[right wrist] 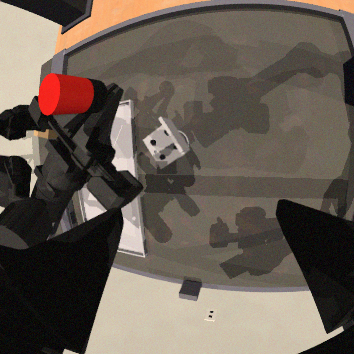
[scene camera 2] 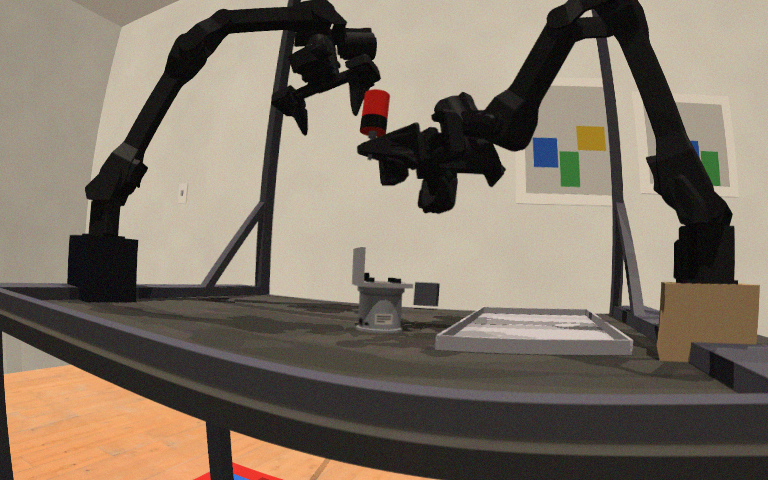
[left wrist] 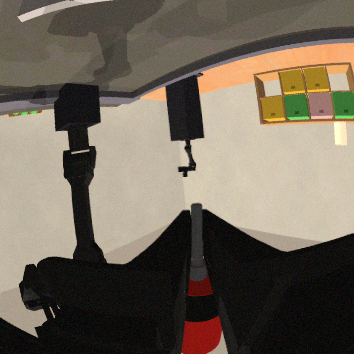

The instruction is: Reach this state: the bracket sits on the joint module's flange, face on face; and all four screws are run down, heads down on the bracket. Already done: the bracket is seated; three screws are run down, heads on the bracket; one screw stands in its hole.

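Frame: origin at the left arm's base, x left, y back, z up, level; centimetres.
Where they show: left gripper, fingertip midpoint: (right wrist: 118, 85) (scene camera 2: 358, 148) (left wrist: 193, 216); right gripper, fingertip midpoint: (right wrist: 202, 212) (scene camera 2: 329, 124) (left wrist: 38, 296); left arm's base at its link origin: (scene camera 2: 705, 283); right arm's base at its link origin: (left wrist: 76, 126).
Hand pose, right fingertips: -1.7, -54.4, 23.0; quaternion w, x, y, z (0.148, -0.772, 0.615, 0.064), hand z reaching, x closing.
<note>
Each offset is from my right fingertips to the centre of the thing, as dx, dy, dz.
The joint module {+0.9, +12.0, -27.5} (scene camera 2: 385, 306) stands on the table with the grey L-shaped bracket {+0.9, +12.0, -22.5} (scene camera 2: 359, 266) (right wrist: 159, 145) flat on its flange, one wall upright. Dark screw heads {+0.8, +14.5, -24.4} (scene camera 2: 394, 280) (right wrist: 153, 142) show on the bracket; which screw stands higher I cannot tell. My left gripper (scene camera 2: 365, 148) (left wrist: 193, 216) is shut on the shaft of the screwdriver {+6.1, +13.1, -4.0} (scene camera 2: 376, 104) (left wrist: 201, 332) (right wrist: 67, 95), red handle with a black band. The handle is up and the tip down, high above the module. My right gripper (scene camera 2: 330, 123) (right wrist: 202, 212) is open and empty, up and left of the handle in the scene view.
A shallow white tray {-13.6, +30.4, -29.9} (scene camera 2: 532, 345) (right wrist: 131, 225) lies right of the module in the scene view. A brown box {+1.7, +54.4, -26.9} (scene camera 2: 707, 314) is beneath the left arm's base. A dark block {-35.8, -0.7, -27.6} (scene camera 2: 426, 293) (right wrist: 190, 290) shows behind the module, at the table's far edge. Frame posts (scene camera 2: 269, 169) rise behind.
</note>
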